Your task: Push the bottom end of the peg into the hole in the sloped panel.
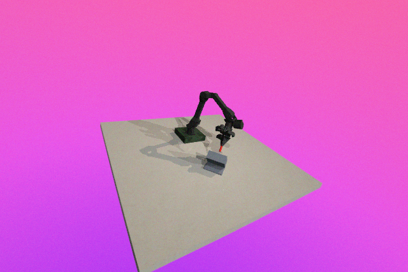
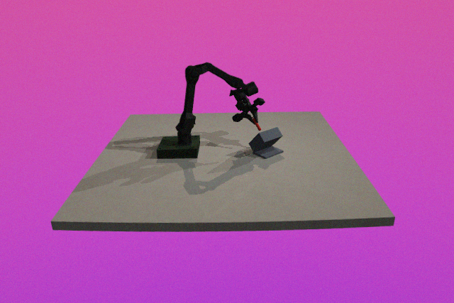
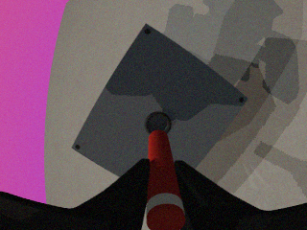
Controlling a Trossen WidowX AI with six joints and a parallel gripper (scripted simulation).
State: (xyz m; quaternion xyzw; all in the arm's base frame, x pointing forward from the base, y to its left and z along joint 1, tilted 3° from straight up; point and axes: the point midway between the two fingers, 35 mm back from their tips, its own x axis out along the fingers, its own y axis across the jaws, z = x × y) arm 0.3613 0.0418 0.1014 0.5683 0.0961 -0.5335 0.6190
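The sloped panel lies 70 mm below my gripper tip, 60 mm to the right of it and 40 mm ahead of it. Round my gripper tip: red peg 10 mm to the left, 10 mm behind, 10 mm above.
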